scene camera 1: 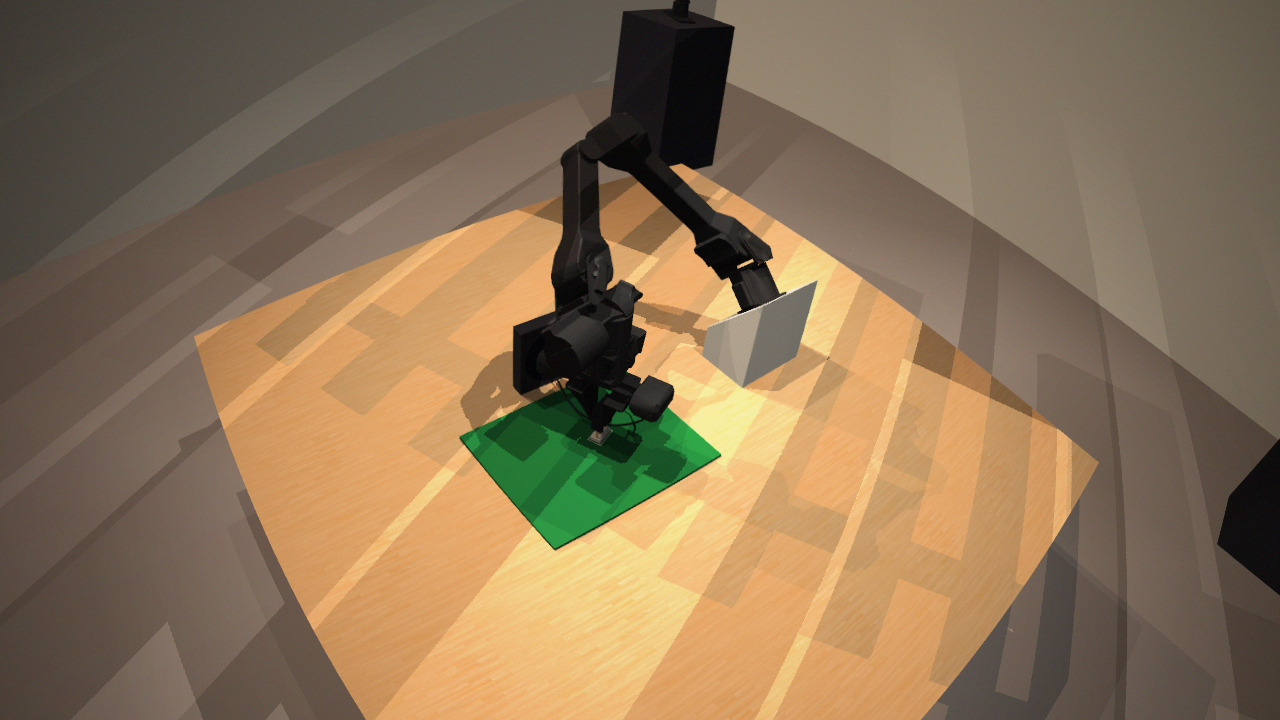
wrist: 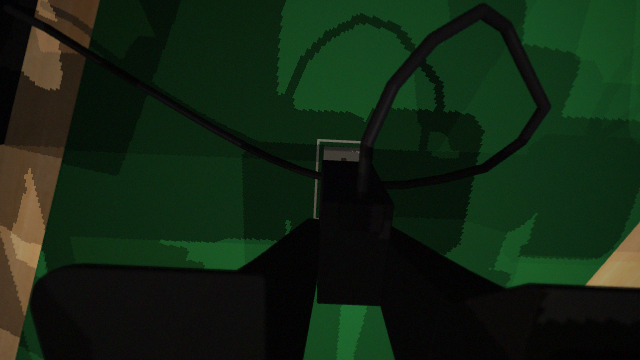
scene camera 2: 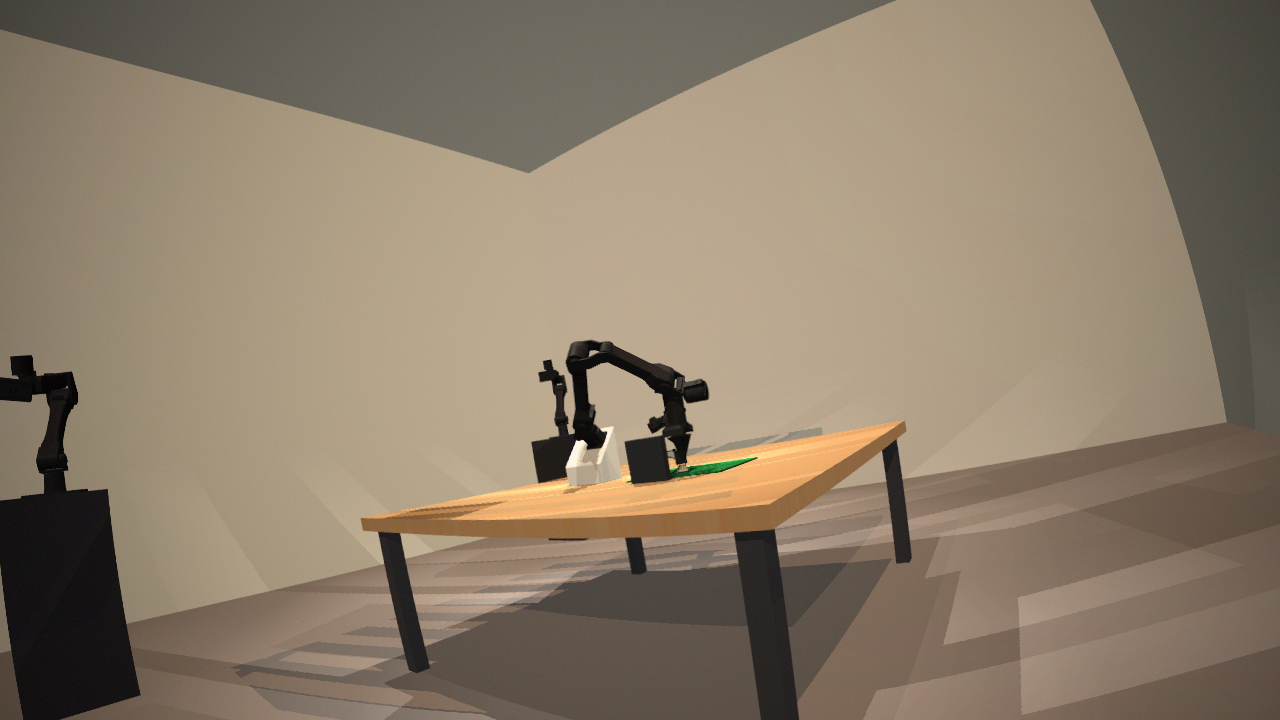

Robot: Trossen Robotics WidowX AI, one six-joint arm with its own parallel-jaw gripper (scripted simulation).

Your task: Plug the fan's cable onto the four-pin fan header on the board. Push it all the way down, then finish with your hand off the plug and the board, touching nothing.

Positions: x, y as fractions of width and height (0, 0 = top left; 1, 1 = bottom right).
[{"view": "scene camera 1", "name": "my gripper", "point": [0.47, 0.59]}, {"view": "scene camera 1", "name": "black fan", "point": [0.41, 0.47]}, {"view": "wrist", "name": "my gripper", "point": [0.54, 0.65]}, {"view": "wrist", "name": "green board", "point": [0.86, 0.59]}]
